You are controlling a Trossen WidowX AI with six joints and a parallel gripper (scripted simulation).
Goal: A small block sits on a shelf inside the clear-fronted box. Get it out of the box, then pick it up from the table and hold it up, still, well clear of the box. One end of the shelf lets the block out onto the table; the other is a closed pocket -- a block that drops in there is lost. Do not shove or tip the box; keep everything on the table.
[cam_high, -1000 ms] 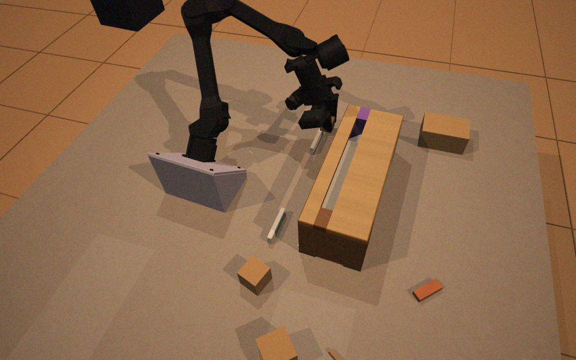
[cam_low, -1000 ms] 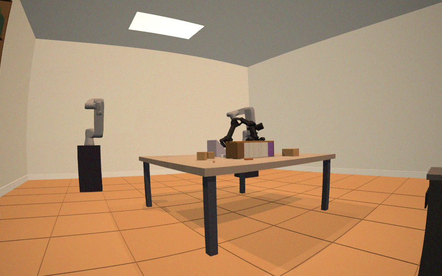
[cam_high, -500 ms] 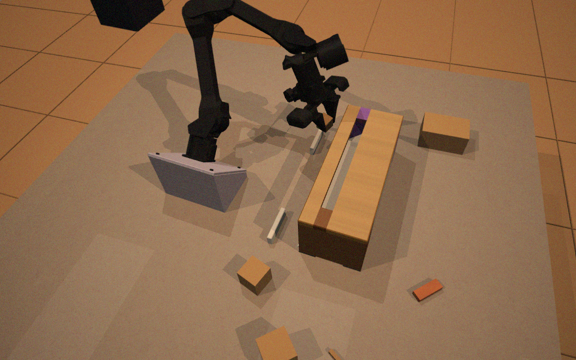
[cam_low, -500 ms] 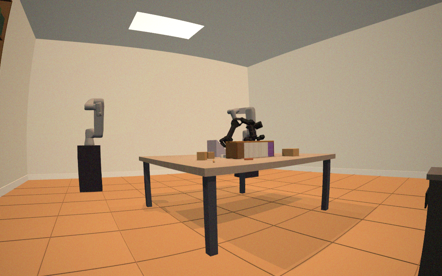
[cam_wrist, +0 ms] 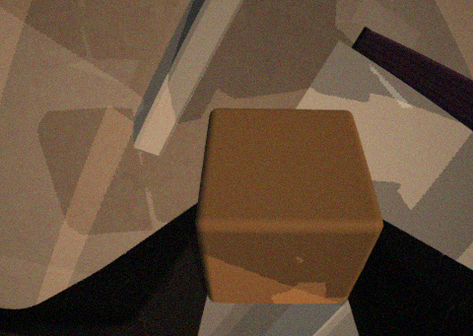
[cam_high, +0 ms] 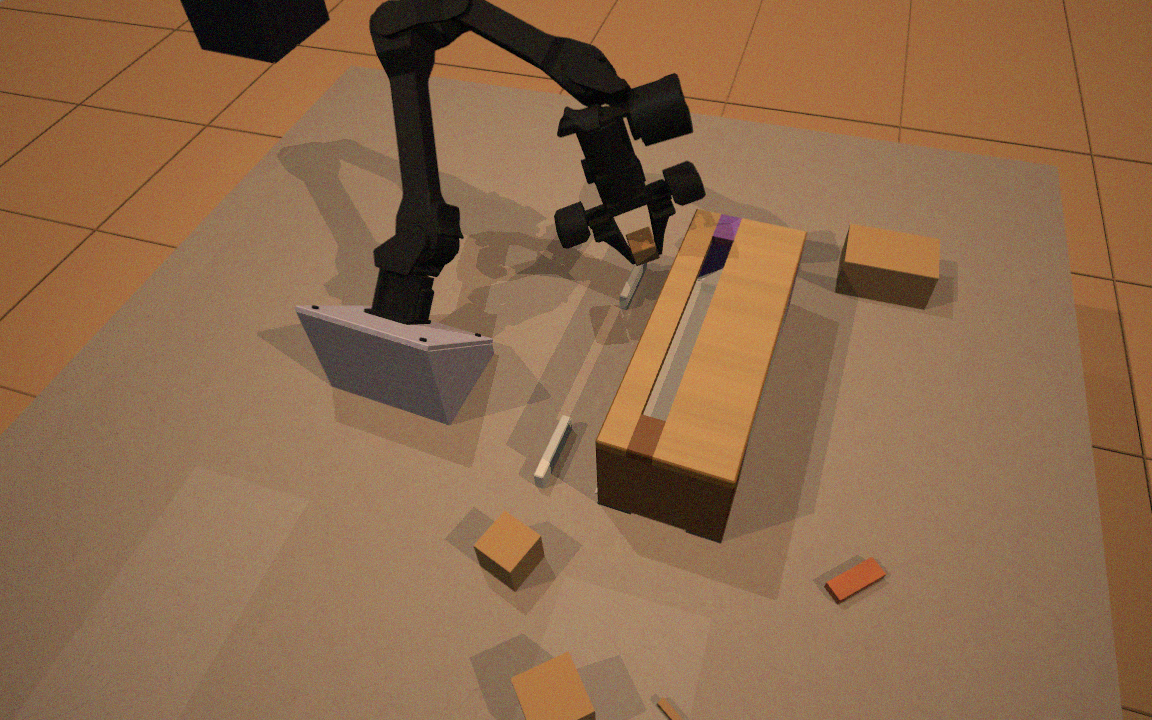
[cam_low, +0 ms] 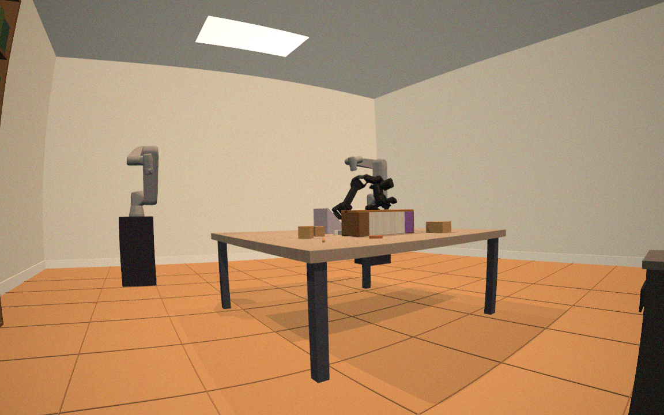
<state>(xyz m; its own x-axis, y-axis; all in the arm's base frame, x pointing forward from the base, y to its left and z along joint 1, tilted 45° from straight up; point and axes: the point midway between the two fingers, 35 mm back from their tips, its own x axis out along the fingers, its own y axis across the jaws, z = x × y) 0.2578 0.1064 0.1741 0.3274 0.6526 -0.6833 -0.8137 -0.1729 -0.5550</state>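
My gripper tip is 1 cm to the right of the orange block, 1 cm below it and 1 cm past it. From my gripper tip the other things lie so: long wooden box 12 cm to the right, 8 cm ahead, 2 cm below; then flat orange piece 34 cm ahead, 31 cm to the right, 8 cm below.
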